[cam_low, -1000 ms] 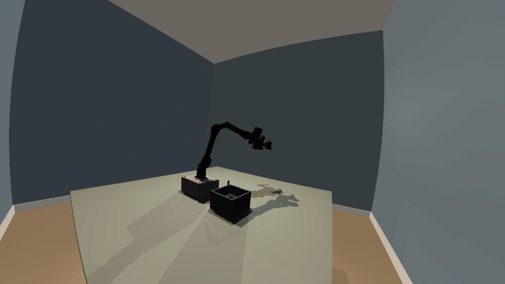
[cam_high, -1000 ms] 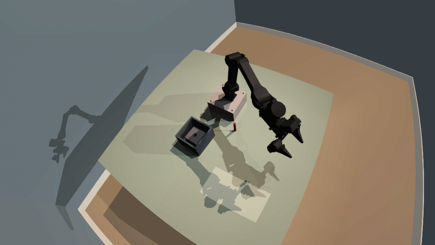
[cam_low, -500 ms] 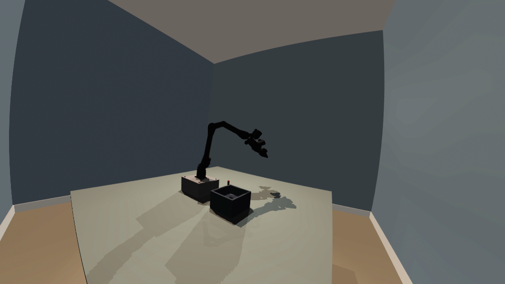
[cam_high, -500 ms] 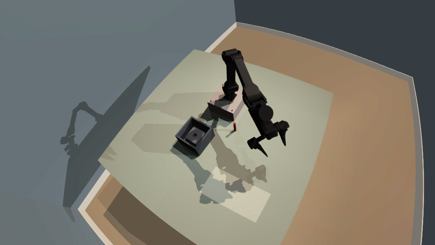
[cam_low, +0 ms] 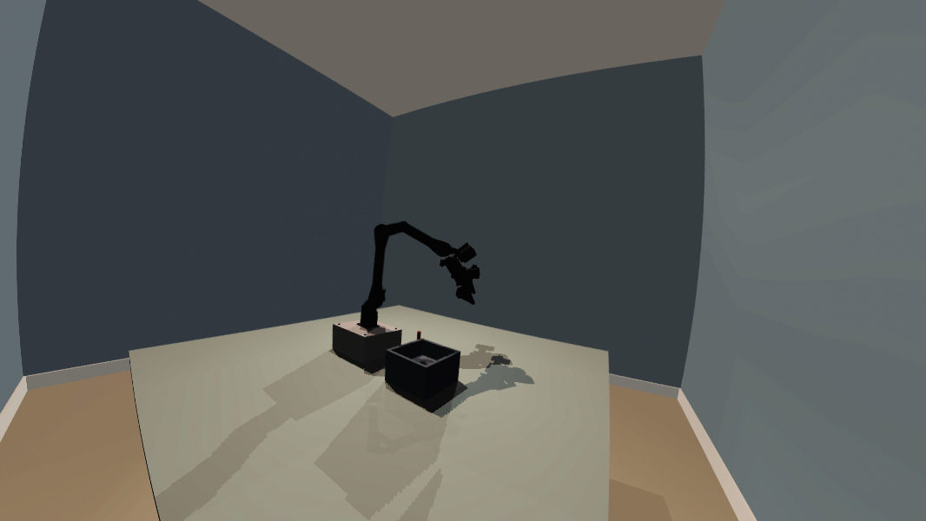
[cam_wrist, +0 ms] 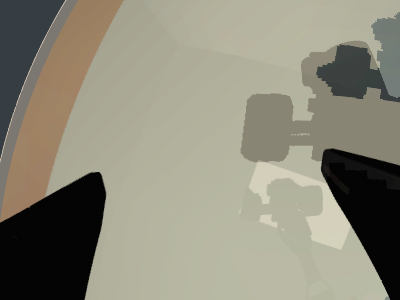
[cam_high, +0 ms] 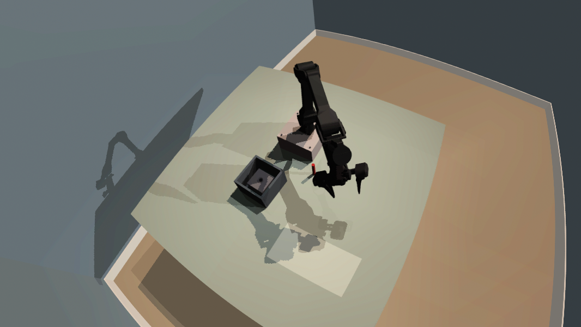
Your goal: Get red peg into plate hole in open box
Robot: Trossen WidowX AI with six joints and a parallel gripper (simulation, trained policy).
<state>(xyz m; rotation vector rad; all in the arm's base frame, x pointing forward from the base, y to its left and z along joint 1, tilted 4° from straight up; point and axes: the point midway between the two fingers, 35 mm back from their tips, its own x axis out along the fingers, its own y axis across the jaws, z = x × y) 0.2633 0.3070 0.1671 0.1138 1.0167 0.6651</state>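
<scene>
My gripper tip is now 12 cm past the red peg, 21 cm to the left of it and 17 cm above it. Round my gripper tip: grey plate (5 cm ahead, 39 cm to the right, 16 cm below); dark box (5 cm ahead, 39 cm to the right, 18 cm below).
</scene>
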